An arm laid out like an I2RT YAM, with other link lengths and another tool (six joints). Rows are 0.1 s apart.
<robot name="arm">
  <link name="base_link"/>
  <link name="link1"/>
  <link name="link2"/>
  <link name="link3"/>
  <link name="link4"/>
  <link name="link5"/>
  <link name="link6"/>
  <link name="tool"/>
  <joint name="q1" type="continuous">
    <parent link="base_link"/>
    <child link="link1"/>
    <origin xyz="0 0 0.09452"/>
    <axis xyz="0 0 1"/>
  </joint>
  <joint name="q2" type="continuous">
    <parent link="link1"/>
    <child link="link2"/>
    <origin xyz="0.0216 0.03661 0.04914"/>
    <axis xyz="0 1 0"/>
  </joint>
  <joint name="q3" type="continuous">
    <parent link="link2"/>
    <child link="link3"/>
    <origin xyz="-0.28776 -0.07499 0"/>
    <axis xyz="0 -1 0"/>
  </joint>
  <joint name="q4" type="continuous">
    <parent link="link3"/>
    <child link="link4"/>
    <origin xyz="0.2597 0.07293 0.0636"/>
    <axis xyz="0 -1 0"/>
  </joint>
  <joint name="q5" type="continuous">
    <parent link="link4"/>
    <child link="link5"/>
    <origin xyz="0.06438 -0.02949 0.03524"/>
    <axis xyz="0 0 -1"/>
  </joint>
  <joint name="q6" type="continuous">
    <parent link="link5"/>
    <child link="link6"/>
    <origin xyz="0.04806 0 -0.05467"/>
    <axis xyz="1 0 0"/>
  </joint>
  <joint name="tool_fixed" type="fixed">
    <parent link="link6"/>
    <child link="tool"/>
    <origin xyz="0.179 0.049 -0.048" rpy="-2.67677 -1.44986 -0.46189"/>
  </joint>
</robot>
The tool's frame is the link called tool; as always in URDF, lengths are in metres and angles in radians. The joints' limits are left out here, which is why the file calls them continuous.
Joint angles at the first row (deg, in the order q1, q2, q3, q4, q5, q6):
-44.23 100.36 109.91 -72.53 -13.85 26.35
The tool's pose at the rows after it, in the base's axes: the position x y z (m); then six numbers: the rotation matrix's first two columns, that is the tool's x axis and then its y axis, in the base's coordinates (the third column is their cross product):
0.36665 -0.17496 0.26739 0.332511 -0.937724 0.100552 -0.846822 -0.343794 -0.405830
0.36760 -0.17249 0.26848 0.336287 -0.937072 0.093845 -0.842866 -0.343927 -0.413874
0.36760 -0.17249 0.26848 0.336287 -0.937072 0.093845 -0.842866 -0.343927 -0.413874
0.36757 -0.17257 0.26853 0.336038 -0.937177 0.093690 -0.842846 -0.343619 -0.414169
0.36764 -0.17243 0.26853 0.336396 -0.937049 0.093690 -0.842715 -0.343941 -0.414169
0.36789 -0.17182 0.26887 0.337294 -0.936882 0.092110 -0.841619 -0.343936 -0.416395
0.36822 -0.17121 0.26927 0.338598 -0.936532 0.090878 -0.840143 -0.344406 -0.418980
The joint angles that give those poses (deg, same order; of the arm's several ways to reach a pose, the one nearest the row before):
-44.23 101.10 109.80 -76.86 -16.01 26.35
-44.21 101.12 109.80 -76.97 -16.67 26.35
-44.21 101.12 109.80 -76.97 -16.67 26.35
-44.23 101.12 109.80 -76.97 -16.69 26.35
-44.21 101.12 109.80 -76.97 -16.69 26.35
-44.20 101.12 109.80 -76.99 -16.86 26.35
-44.21 101.12 109.80 -76.99 -17.06 26.33

